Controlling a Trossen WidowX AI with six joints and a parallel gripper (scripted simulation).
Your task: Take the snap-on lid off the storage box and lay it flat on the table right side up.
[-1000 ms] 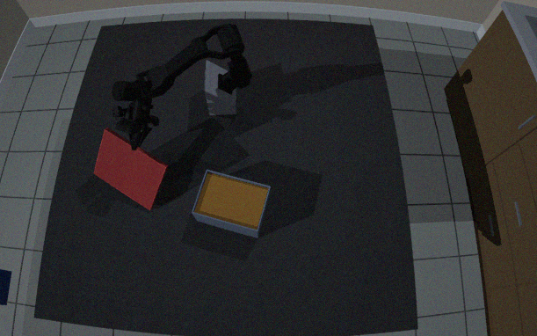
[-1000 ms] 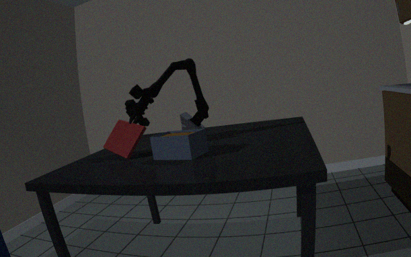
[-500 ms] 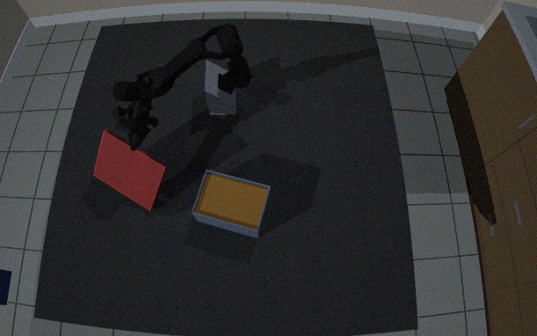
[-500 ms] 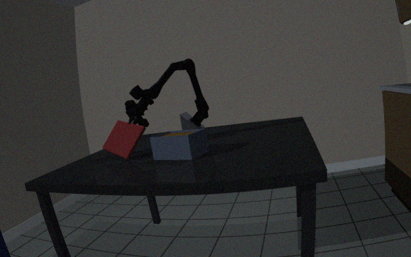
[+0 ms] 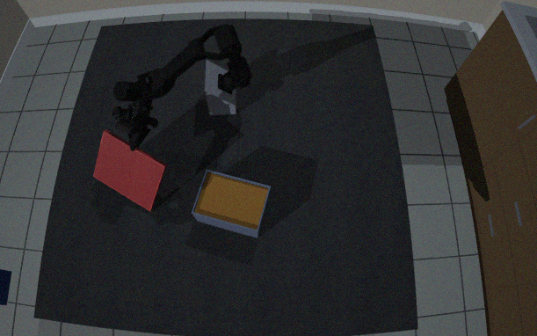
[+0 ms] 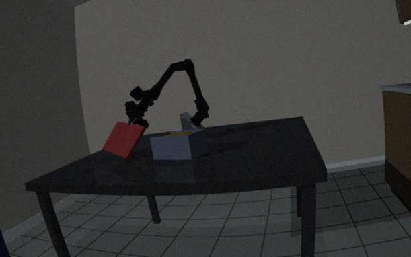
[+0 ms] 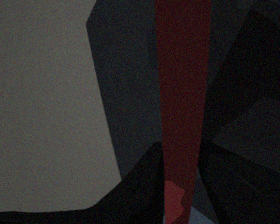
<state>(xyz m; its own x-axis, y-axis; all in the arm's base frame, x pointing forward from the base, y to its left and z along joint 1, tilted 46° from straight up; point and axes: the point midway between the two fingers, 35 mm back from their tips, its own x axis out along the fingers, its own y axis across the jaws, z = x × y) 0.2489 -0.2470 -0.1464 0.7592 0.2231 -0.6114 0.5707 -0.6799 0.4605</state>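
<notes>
The lid lies 60 mm below my gripper tip, 50 mm ahead of it and 40 mm to the right of it. The rest, counted from my gripper tip: storage box (310 mm to the left, 160 mm ahead, 100 mm below).
</notes>
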